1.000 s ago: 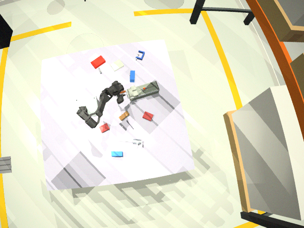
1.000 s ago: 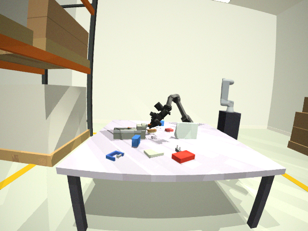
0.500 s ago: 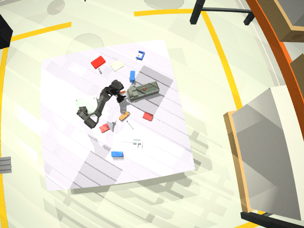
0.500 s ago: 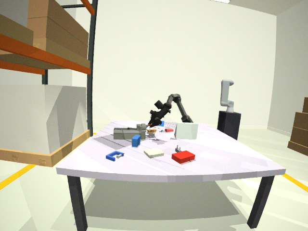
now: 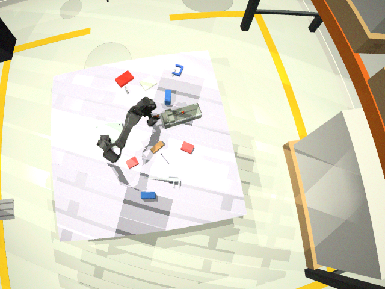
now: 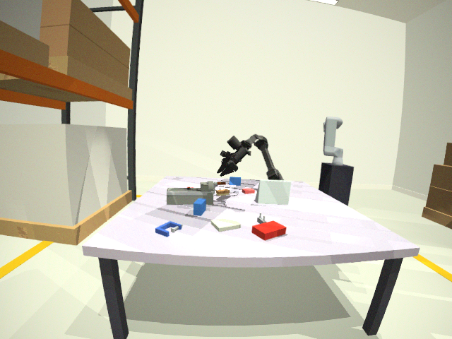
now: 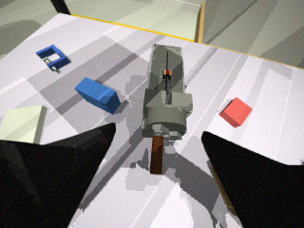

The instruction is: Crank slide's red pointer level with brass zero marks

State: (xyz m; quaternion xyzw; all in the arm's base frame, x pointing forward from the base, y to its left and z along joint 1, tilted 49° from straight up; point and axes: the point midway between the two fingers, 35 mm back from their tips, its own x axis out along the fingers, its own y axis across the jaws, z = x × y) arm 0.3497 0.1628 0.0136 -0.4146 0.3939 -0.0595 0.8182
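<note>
Now: gripper tip 50 mm above the orange-brown crank handle, 20 mm past it and 10 mm to the left of it. Round my gripper tip: red pointer 170 mm ahead, 90 mm below, 20 mm to the left; crank 60 mm below, 10 mm to the right; brown block 180 mm to the right, 160 mm below, 30 mm behind.
</note>
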